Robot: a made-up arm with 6 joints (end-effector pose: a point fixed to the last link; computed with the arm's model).
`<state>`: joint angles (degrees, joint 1 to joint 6).
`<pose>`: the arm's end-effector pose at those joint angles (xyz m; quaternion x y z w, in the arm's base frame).
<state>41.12 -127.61 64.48 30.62 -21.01 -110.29</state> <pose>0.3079 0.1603 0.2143 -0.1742 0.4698 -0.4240 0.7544</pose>
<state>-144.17 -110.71 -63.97 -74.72 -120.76 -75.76</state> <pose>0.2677 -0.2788 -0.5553 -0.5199 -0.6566 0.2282 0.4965</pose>
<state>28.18 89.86 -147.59 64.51 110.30 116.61</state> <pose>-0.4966 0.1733 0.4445 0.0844 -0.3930 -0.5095 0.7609</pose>
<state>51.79 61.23 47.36 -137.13 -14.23 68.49</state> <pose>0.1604 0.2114 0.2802 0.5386 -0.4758 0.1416 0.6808</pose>
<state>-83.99 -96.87 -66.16 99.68 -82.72 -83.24</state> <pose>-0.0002 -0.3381 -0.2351 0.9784 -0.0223 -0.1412 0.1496</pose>
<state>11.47 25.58 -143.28 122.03 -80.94 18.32</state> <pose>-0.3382 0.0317 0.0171 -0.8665 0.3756 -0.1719 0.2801</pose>
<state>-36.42 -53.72 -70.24 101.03 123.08 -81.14</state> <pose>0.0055 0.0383 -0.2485 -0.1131 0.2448 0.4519 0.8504</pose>
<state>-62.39 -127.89 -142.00 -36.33 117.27 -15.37</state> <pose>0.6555 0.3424 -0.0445 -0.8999 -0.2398 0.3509 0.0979</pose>
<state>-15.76 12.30 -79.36 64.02 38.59 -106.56</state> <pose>-0.1401 0.2535 -0.3325 0.8030 0.5535 0.1994 0.0951</pose>
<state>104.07 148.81 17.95 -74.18 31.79 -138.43</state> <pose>-0.1530 0.5353 0.0121 -0.3955 0.4953 0.7229 0.2751</pose>
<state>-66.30 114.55 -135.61 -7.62 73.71 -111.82</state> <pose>0.4034 0.3921 -0.0230 0.7263 -0.5352 -0.4307 0.0219</pose>
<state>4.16 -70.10 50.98 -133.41 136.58 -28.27</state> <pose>-0.2108 0.0367 0.2724 -0.7503 -0.2866 -0.5726 0.1647</pose>
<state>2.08 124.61 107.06 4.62 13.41 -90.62</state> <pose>-0.2380 -0.0744 -0.0402 0.6805 0.1931 -0.2418 0.6642</pose>
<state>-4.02 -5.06 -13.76 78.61 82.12 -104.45</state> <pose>0.0857 0.1094 -0.2382 0.2332 0.7180 0.6381 0.1513</pose>
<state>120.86 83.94 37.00 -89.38 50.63 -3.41</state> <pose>0.0285 0.1890 0.0839 0.9361 -0.0593 -0.3190 0.1354</pose>
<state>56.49 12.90 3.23 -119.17 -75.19 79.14</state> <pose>-0.2658 -0.0503 0.5047 0.1432 -0.7936 -0.3713 0.4603</pose>
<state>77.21 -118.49 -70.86 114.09 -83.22 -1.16</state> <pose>0.0554 0.2111 0.0229 -0.0207 -0.7358 -0.4539 0.5021</pose>
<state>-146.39 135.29 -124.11 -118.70 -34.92 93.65</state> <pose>0.1084 -0.6164 -0.3367 -0.4460 0.5584 -0.0967 0.6928</pose>
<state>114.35 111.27 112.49 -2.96 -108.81 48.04</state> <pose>0.2645 -0.1980 -0.0803 -0.5530 -0.2260 -0.3575 0.7179</pose>
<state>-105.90 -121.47 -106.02 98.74 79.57 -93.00</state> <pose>0.0323 -0.2890 -0.1370 -0.1939 -0.1568 -0.1501 0.9567</pose>
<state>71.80 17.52 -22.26 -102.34 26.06 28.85</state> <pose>-0.2401 -0.2852 0.2375 -0.5520 0.7620 -0.0803 0.3289</pose>
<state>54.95 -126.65 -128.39 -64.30 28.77 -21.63</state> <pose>-0.4764 0.3247 -0.1182 0.8348 0.3581 0.0116 0.4179</pose>
